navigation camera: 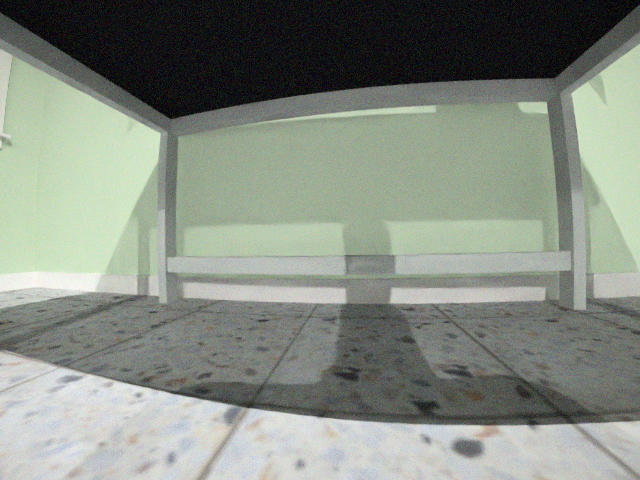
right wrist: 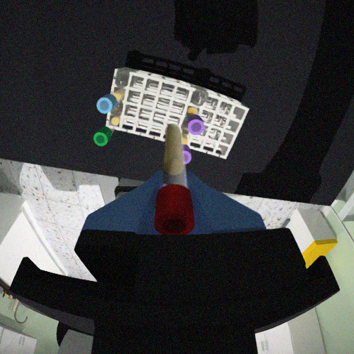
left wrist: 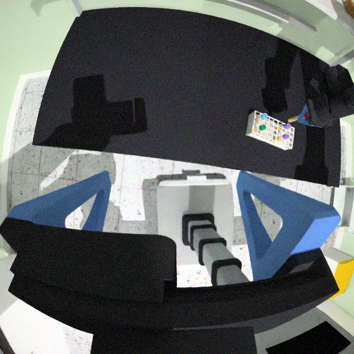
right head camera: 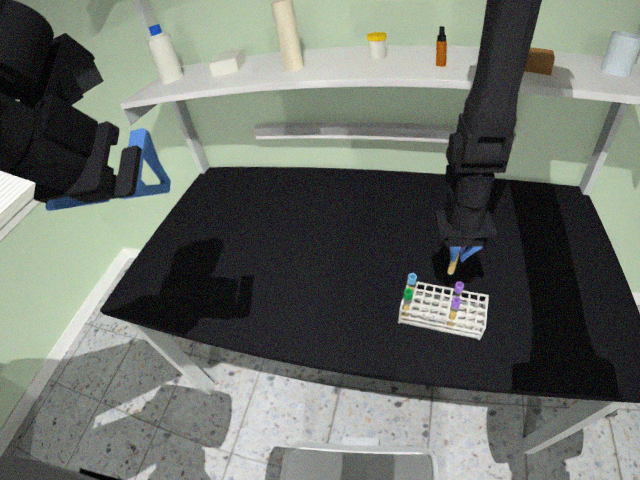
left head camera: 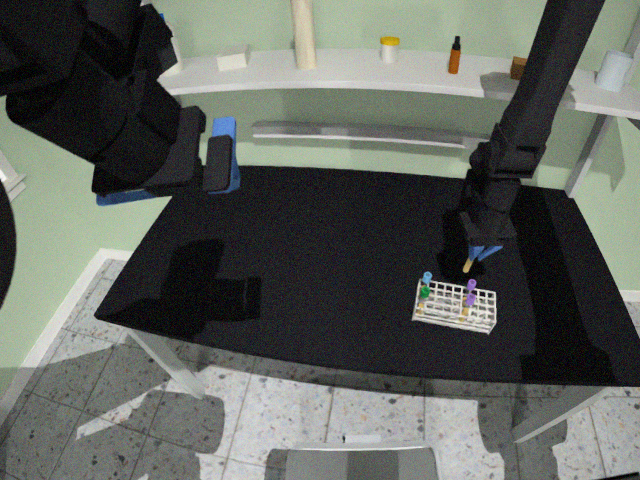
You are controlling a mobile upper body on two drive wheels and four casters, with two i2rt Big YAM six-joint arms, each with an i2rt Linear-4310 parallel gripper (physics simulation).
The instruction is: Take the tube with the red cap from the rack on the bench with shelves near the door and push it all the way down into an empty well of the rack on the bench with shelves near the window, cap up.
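Frame: origin at the left arm's base, x left, y ahead, z down, level; millimetres.
Seen in the pictures: left gripper, fingertip midpoint: (right head camera: 137, 191) (left head camera: 196, 186); right gripper, fingertip midpoint: (right head camera: 456, 259) (left head camera: 474, 258).
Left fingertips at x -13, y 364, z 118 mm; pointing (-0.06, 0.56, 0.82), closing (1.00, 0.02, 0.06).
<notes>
Offsets run from my left fingertips to a thing's top centre. "*": to the spot under its first point. Level surfaces: height alone.
My right gripper (left head camera: 478, 252) (right head camera: 460, 253) (right wrist: 173, 177) is shut on the red-capped tube {dx -424, dy +177, dz +271 mm} (left head camera: 467, 265) (right head camera: 451, 266) (left wrist: 293, 119) (right wrist: 174, 210), cap up between the fingers, its amber lower end tilted out below. In the head views the tube's lower end is just beyond the far edge of the white rack {dx -424, dy +166, dz +473 mm} (left head camera: 449, 324) (right head camera: 439, 330) (right wrist: 244, 111), apart from it. The rack holds a light blue-capped tube {dx -344, dy +199, dz +411 mm} (left head camera: 427, 276) (right wrist: 105, 104), a green-capped tube {* dx -329, dy +152, dz +410 mm} (left head camera: 424, 291) (right wrist: 102, 136) and two purple-capped tubes; many wells are empty. My left gripper (left wrist: 173, 177) is open and empty, off the bench's left side.
The rack stands at the right on the black bench top {dz +530 mm} (left head camera: 320, 258) (right head camera: 320, 258). A shelf {dz +73 mm} (left head camera: 341, 77) (right head camera: 341, 77) behind bears a yellow-lidded jar {* dx -289, dy +638, dz +40 mm} (left head camera: 389, 50), an orange bottle {* dx -437, dy +552, dz +31 mm} (left head camera: 454, 57) and other items. Bench legs and a crossbar (navigation camera: 258, 264) show in the navigation view.
</notes>
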